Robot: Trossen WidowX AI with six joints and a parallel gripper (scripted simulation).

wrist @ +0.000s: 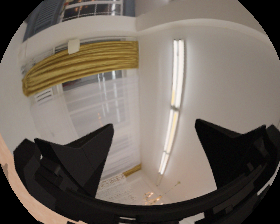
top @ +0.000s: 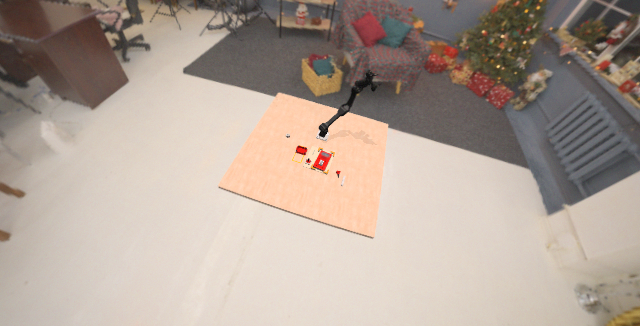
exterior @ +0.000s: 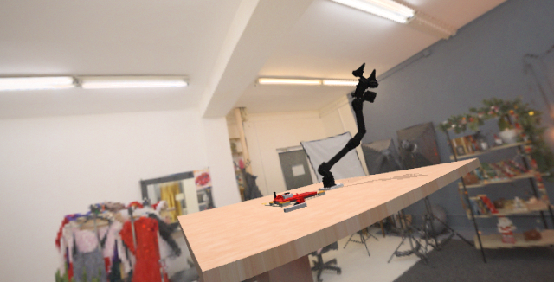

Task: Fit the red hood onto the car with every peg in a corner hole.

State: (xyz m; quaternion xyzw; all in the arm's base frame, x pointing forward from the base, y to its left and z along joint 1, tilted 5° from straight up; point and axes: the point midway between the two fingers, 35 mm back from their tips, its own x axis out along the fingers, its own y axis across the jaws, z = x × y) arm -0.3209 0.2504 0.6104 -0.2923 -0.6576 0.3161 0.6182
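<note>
Right now my gripper tip is 640 mm above the red hood, 570 mm short of it and 390 mm to the left of it. Round my gripper tip: white piece: 670 mm ahead, 640 mm below, 70 mm to the left.
</note>
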